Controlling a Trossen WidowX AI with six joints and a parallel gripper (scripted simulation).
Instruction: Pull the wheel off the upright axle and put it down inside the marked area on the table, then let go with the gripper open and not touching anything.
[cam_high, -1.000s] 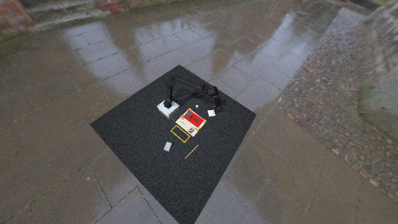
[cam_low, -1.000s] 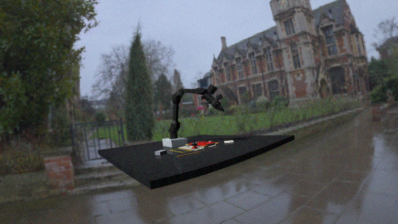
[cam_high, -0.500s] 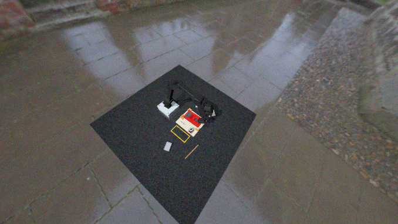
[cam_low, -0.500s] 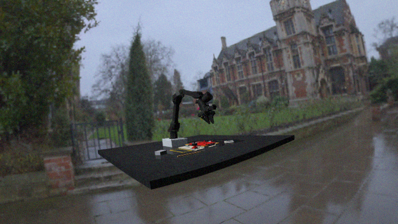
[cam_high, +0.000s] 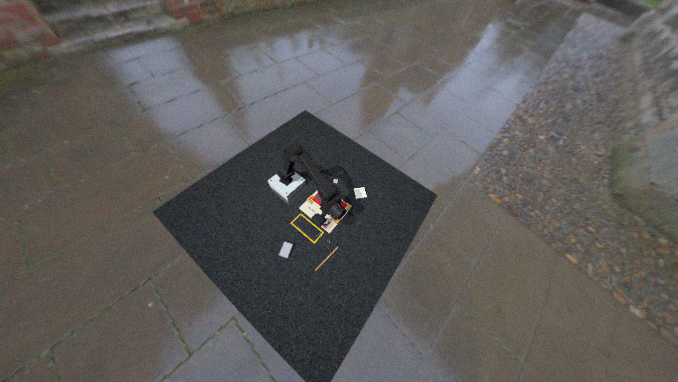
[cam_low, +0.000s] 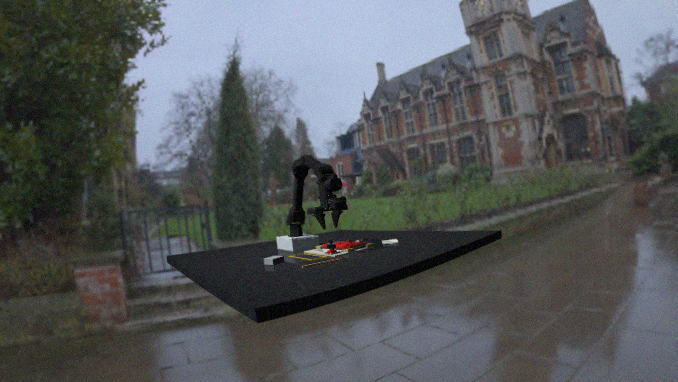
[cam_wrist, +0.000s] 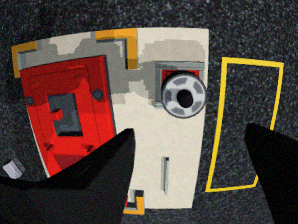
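My gripper tip is 80 mm above the wheel. The rest, counted from my gripper tip: grey block 100 mm behind, 250 mm to the right, 100 mm below; then wooden stick 110 mm ahead, 180 mm to the right, 110 mm below; then white square tile 90 mm ahead, 310 mm to the left, 110 mm below.
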